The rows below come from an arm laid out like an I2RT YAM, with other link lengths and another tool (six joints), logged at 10 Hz.
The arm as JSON. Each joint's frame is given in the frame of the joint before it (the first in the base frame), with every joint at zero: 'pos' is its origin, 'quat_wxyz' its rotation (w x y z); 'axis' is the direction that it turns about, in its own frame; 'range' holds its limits. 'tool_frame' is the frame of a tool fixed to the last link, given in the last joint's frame.
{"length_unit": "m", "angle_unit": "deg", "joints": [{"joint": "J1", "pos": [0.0, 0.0, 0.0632], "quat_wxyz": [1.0, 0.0, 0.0, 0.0], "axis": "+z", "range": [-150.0, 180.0]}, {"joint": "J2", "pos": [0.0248, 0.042, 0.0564], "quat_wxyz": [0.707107, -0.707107, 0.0, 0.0], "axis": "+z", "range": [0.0, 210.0]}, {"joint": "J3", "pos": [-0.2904, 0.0, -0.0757], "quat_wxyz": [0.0, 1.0, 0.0, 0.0], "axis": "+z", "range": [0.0, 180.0]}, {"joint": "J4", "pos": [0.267, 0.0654, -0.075], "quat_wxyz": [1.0, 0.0, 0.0, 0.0], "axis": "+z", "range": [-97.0, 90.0]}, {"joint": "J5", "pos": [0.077, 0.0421, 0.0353], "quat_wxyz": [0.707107, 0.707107, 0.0, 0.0], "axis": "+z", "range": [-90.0, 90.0]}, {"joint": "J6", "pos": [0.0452, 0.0, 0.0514], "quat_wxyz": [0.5, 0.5, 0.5, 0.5], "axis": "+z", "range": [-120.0, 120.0]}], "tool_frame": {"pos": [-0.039, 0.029, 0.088], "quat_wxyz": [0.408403, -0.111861, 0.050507, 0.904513]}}
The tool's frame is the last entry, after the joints.
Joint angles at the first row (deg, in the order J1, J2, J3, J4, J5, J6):
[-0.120 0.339 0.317 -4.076 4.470 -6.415]
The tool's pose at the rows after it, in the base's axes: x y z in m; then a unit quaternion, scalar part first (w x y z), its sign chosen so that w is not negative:
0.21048 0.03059 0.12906 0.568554 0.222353 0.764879 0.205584
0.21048 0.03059 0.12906 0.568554 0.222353 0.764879 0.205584
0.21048 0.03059 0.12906 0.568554 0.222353 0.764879 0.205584
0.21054 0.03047 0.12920 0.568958 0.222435 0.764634 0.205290
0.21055 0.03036 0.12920 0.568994 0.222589 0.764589 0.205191
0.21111 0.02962 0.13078 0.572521 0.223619 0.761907 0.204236
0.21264 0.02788 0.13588 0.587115 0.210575 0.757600 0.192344
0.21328 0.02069 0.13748 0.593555 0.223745 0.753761 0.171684
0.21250 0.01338 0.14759 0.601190 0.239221 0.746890 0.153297
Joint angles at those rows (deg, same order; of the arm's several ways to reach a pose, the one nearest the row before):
[-0.117 0.341 0.317 -4.075 4.473 -6.415]
[-0.117 0.341 0.317 -4.075 4.473 -6.415]
[-0.117 0.341 0.317 -4.075 4.473 -6.415]
[-0.120 0.339 0.317 -4.032 4.514 -6.437]
[-0.164 0.336 0.317 -4.035 4.491 -6.437]
[-0.165 0.338 0.318 -3.597 4.796 -6.459]
[-0.162 0.337 0.316 -1.848 4.996 -8.622]
[-0.162 0.425 0.668 -1.980 7.794 -9.519]
[-0.162 0.883 2.524 -2.942 10.723 -10.043]

